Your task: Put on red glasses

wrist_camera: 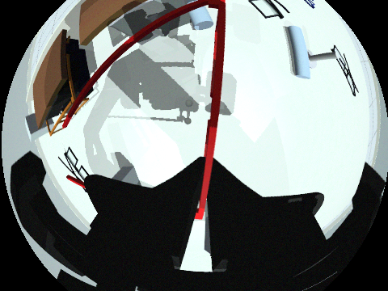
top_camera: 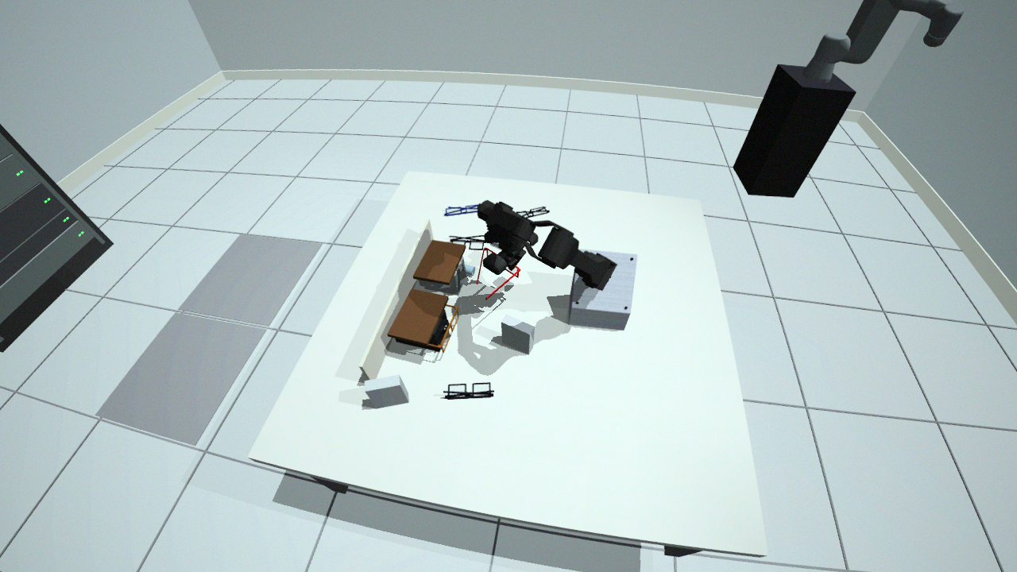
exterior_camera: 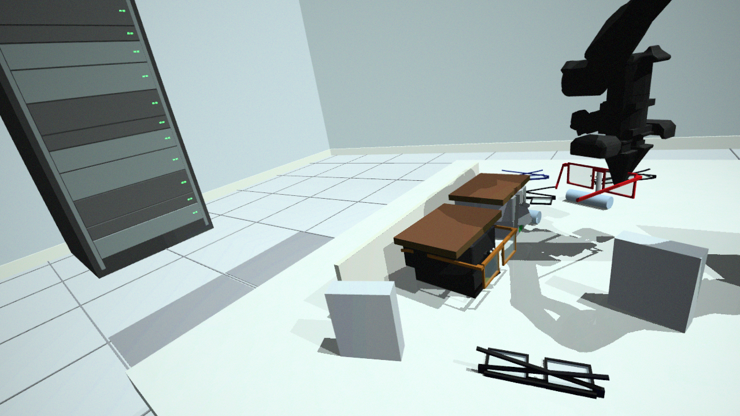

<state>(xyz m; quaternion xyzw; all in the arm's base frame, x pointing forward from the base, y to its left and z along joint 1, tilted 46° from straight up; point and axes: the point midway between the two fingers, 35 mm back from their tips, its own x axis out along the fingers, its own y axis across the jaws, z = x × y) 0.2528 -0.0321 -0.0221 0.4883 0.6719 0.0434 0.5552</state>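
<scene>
My gripper tip is now 10 mm short of the grey post, 250 mm to the left of it and 100 mm above it. Round my gripper tip: black head 230 mm ahead, 180 mm to the left, 70 mm below; then light grey head 210 mm ahead, 40 mm to the right, 70 mm below; then low wall 350 mm ahead, 50 mm to the left, 70 mm below.
</scene>
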